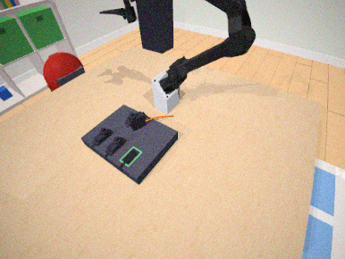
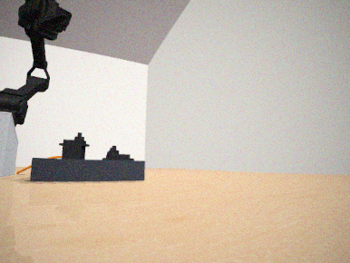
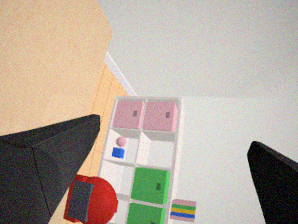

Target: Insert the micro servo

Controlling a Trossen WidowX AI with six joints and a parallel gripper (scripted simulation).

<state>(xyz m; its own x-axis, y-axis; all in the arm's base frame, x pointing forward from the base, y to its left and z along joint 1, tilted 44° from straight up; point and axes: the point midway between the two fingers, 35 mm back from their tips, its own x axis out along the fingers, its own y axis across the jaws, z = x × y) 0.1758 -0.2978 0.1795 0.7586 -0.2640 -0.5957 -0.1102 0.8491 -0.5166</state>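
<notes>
The dark deck lies 50 mm ahead of my gripper tip, 140 mm to the left of it and 440 mm below it.
</notes>
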